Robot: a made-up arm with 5 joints.
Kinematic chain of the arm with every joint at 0, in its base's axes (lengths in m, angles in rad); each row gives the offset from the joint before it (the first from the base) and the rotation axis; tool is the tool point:
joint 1: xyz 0 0 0.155 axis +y
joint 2: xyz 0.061 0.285 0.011 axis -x
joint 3: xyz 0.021 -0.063 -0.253 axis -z
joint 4: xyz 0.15 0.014 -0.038 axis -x
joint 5: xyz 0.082 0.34 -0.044 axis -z
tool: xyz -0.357 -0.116 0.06
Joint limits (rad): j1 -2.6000..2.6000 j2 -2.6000..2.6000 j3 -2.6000..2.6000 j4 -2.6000..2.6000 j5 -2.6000..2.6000
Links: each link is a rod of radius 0.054 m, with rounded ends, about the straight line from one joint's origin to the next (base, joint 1, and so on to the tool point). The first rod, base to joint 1, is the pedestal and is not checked.
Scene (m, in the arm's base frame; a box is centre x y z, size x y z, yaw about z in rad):
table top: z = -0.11
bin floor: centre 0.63 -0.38 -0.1 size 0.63 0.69 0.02 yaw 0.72
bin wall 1: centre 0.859 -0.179 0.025 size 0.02 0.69 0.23 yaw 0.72
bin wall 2: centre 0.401 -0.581 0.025 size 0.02 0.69 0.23 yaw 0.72
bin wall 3: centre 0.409 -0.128 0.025 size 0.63 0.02 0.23 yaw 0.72
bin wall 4: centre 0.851 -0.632 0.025 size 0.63 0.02 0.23 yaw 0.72
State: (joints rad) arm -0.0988 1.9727 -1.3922 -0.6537 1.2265
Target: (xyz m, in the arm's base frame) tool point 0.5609 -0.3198 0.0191
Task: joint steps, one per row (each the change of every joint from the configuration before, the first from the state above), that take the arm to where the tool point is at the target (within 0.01 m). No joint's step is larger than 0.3 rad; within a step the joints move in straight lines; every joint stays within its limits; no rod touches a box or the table.
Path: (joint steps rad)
1: 0.2955 -0.0384 -0.1725 0.2017 -0.0344
2: 0.2955 -0.0383 -0.1726 0.2016 -0.0343
3: 0.2955 -0.0384 -0.1725 0.2017 -0.0344
4: 0.2955 -0.0383 -0.1726 0.2017 -0.0344
5: 0.2955 -0.0384 -0.1725 0.2017 -0.0343
6: 0.2955 -0.0383 -0.1726 0.2016 -0.0344
7: 0.2956 -0.0384 -0.1725 0.2017 -0.0344

